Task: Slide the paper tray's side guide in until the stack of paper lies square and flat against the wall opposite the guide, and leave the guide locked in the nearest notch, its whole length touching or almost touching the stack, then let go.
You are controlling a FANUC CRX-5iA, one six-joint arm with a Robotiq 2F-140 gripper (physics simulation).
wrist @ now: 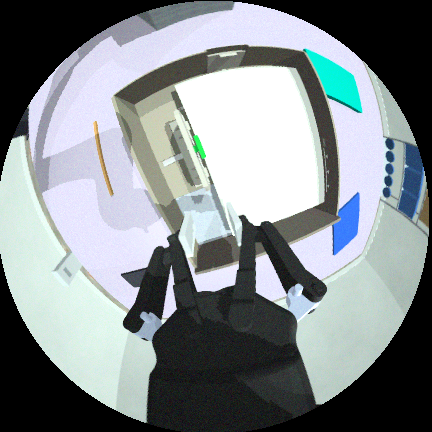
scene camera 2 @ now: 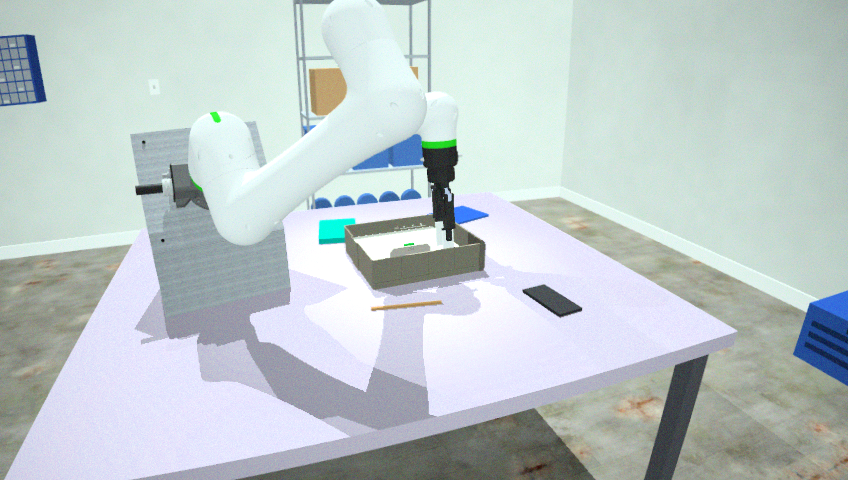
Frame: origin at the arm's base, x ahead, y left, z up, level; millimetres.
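Seen in the pictures: gripper, fingertip midpoint: (wrist: 209,215).
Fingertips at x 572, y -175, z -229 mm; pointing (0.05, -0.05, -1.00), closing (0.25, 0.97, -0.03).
Offsets run from my fingertips to a thing's top centre.
The paper tray {dx -57, dy +100, dz +35 mm} (scene camera 2: 428,268) (wrist: 170,75) is a grey-brown open box on the table. A white stack of paper {dx -57, dy +139, dz -19 mm} (scene camera 2: 377,245) (wrist: 265,140) lies in it; in the wrist view a narrow pale strip shows between the stack and the wall opposite the guide. The side guide {dx -97, dy +35, dz +21 mm} (scene camera 2: 410,251) (wrist: 184,145), a pale bar with a green tab {dx -96, dy +42, dz +21 mm} (scene camera 2: 408,244) (wrist: 200,146), stands beside the stack's near edge. Its exact contact and notch cannot be told. My gripper (scene camera 2: 445,236) (wrist: 209,215) is open and empty, its tips low inside the tray near one end wall, apart from the green tab.
A teal block {dx -160, dy +441, dz -43 mm} (scene camera 2: 336,230) (wrist: 336,82) and a blue flat item {dx +290, dy +383, dz -53 mm} (scene camera 2: 471,214) (wrist: 346,225) lie behind the tray. A wooden stick {dx -207, dy -151, dz -54 mm} (scene camera 2: 406,305) (wrist: 102,159) and a black slab {dx +119, dy -313, dz -53 mm} (scene camera 2: 551,299) (wrist: 134,278) lie in front. The tray walls surround the fingertips.
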